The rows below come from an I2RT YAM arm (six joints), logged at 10 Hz.
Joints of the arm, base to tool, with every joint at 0 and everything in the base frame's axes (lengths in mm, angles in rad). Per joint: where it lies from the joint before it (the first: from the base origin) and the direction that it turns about. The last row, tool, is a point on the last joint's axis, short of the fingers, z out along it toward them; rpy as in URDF.
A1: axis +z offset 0 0 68
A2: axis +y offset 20 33.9 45.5
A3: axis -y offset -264 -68.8 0
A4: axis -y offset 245 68.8 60
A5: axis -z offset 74 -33.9 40.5
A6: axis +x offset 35.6 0 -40.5
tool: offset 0 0 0 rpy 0 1.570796 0
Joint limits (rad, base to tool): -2.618..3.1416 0..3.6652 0..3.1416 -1.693..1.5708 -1.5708..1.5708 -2.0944..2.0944
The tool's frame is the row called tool.
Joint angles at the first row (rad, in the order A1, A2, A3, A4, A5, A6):
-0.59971 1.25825 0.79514 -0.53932 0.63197 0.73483
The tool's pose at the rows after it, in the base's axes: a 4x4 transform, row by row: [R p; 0 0 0 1], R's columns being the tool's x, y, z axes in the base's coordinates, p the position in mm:
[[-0.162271 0.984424 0.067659 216.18], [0.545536 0.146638 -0.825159 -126.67], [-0.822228 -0.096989 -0.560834 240.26], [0 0 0 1]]
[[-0.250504 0.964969 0.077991 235.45], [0.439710 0.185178 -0.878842 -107.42], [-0.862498 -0.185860 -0.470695 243.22], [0 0 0 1]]
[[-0.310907 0.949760 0.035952 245.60], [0.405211 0.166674 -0.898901 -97.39], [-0.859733 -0.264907 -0.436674 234.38], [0 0 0 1]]
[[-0.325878 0.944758 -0.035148 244.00], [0.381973 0.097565 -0.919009 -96.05], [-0.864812 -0.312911 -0.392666 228.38], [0 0 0 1]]
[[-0.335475 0.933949 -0.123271 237.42], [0.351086 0.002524 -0.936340 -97.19], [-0.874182 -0.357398 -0.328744 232.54], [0 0 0 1]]
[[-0.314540 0.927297 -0.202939 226.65], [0.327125 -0.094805 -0.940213 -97.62], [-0.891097 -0.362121 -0.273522 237.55], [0 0 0 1]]
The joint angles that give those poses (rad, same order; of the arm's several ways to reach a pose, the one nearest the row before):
-0.42711 1.27734 0.85412 -0.52403 0.80814 0.67056
-0.31623 1.31627 0.87865 -0.49733 0.94588 0.62017
-0.26151 1.37710 0.89875 -0.54344 1.03340 0.65309
-0.25272 1.40584 0.90368 -0.60617 1.11658 0.71713
-0.25818 1.41835 0.93526 -0.73801 1.21331 0.81146
-0.26770 1.42725 0.96788 -0.92007 1.28845 0.98576

